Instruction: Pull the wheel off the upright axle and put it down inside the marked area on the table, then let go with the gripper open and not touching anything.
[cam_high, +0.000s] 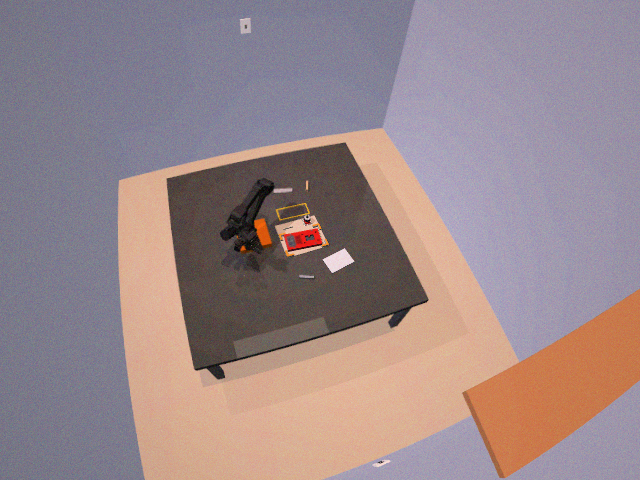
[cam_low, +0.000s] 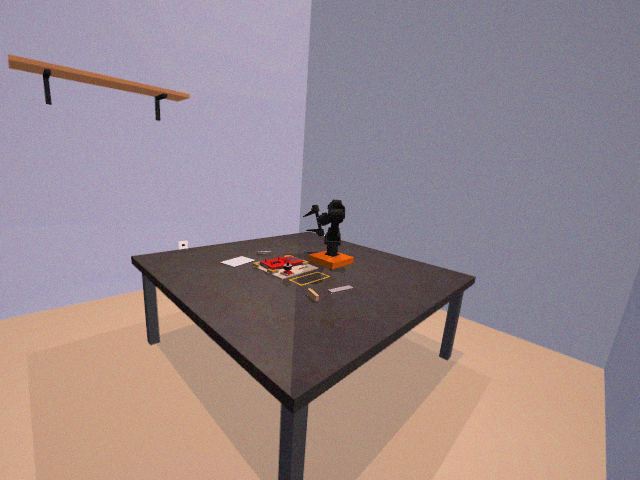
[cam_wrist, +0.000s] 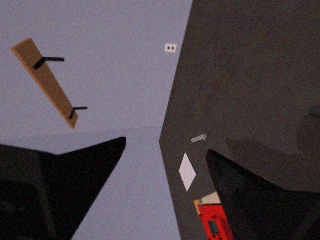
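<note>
The grey wheel is 34 cm ahead of my gripper tip, 20 cm to the left of it and 14 cm below it. From my gripper tip the other things lie so: upright axle 34 cm ahead, 21 cm to the left, 15 cm below; then grey strip 49 cm to the left, 30 cm ahead, 18 cm below; then white sheet 40 cm ahead, 18 cm below, 10 cm to the right.
</note>
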